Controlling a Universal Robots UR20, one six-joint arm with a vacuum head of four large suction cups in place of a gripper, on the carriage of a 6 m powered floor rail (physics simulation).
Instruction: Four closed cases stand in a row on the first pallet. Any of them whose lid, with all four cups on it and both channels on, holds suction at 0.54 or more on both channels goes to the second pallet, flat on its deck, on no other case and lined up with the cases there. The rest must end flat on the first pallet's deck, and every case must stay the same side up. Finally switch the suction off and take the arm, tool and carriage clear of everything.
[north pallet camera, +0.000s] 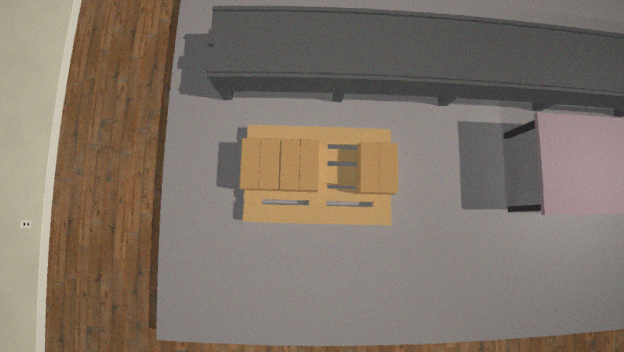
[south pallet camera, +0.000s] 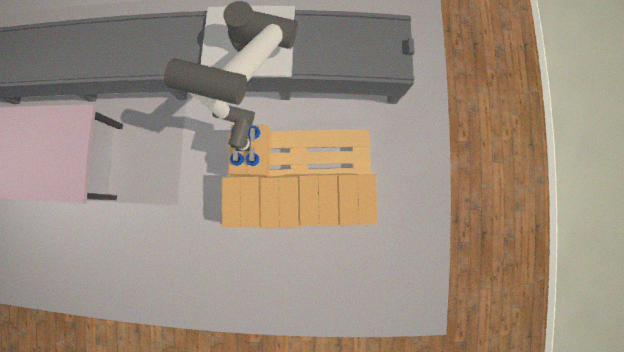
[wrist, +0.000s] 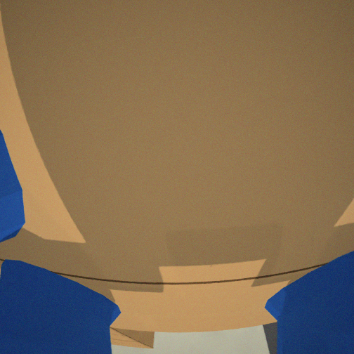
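Pixels of known places: arm's base, origin of the base link: (south pallet camera: 247, 39).
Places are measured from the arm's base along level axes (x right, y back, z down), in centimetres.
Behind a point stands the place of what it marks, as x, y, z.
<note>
On the first pallet (north pallet camera: 320, 215) @(473.9, -130.5, 42.6), in the north view, three closed tan cases (north pallet camera: 270, 165) @(513.1, -93.7, 22.4) (north pallet camera: 309, 165) @(483.6, -93.1, 22.5) (north pallet camera: 387, 167) @(424.0, -93.5, 22.5) stand flat. Two are side by side at the left, then a gap, then one at the right. On the second pallet (south pallet camera: 320, 137) @(-58.6, -66.9, 42.6), in the south view, several cases (south pallet camera: 327, 200) @(-64.7, -120.0, 22.4) form a row along the near side. My gripper (south pallet camera: 245, 145) @(-0.6, -80.2, 20.9) has its blue cups on the lid of another case (south pallet camera: 262, 150) @(-13.8, -83.3, 18.6) (wrist: 180, 150), level over the far left of that deck, close behind the row. Whether its underside touches the deck is hidden.
The rail (north pallet camera: 400, 50) (south pallet camera: 350, 47) runs behind both pallets, with the white carriage (south pallet camera: 215, 20) @(27.1, 17.2, 0.0) behind the second pallet. A pink table (north pallet camera: 580, 165) @(270.8, -91.3, 4.1) (south pallet camera: 45, 155) @(168.1, -92.5, 4.0) stands between the pallets. The arm's forearm (south pallet camera: 205, 80) @(-1.5, -68.9, -87.9) reaches over the rail's near edge.
</note>
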